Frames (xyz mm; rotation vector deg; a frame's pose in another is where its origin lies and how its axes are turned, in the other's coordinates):
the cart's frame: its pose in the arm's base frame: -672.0 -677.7 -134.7 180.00 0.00 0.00
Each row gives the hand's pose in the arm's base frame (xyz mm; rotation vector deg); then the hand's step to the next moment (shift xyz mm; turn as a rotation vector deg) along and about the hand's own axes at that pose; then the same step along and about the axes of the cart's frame.
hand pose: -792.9 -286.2 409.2 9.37 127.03 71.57
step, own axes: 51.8 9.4 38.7 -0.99 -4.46 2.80
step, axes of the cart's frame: -23.2 -53.4 29.6 3.10 0.76 4.31
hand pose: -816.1 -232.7 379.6 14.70 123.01 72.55
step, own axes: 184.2 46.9 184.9 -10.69 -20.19 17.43
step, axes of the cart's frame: -40.0 -242.1 100.6 21.76 2.85 18.55
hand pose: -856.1 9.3 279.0 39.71 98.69 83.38
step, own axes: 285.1 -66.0 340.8 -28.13 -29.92 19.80
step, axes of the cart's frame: 125.4 -407.0 143.0 34.17 17.45 24.62
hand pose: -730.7 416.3 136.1 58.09 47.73 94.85
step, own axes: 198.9 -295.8 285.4 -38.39 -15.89 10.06
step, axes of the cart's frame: 339.8 -289.7 95.5 21.64 31.77 18.71
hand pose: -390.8 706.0 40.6 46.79 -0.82 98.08
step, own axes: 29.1 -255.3 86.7 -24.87 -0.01 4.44
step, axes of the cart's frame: 261.0 -70.3 21.2 4.13 23.01 9.59
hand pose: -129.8 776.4 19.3 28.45 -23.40 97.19
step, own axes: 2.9 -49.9 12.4 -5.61 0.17 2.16
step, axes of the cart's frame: 49.9 -4.8 -11.8 0.88 5.83 1.18
